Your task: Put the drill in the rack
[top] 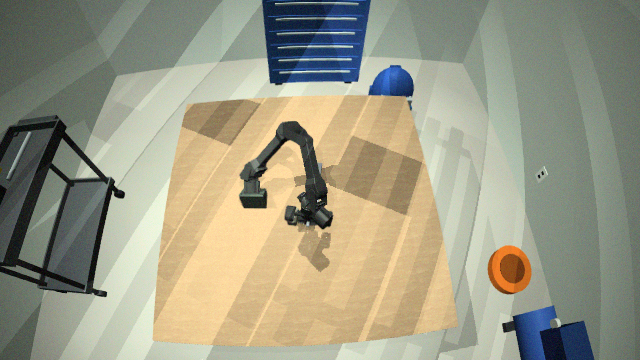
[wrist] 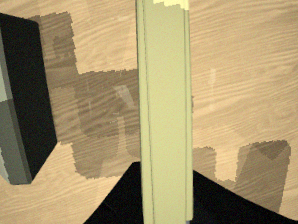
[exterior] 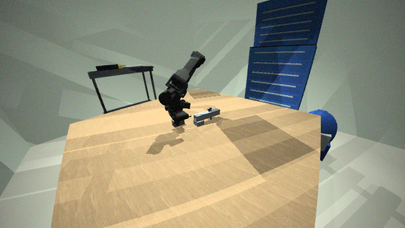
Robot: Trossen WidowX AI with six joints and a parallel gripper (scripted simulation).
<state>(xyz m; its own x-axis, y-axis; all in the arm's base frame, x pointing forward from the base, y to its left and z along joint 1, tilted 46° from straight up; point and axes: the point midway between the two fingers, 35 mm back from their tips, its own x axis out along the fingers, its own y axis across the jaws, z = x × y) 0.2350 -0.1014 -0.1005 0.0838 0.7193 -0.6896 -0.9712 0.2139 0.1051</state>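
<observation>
The drill lies 10 mm ahead of my gripper tip, 40 mm to the left of it and 30 mm above it. Round my gripper tip: rack (60 mm behind, 50 mm to the left, 20 mm below); then key (50 mm ahead, 220 mm to the left, 10 mm above); then light grey block (50 mm ahead, 190 mm to the left).
</observation>
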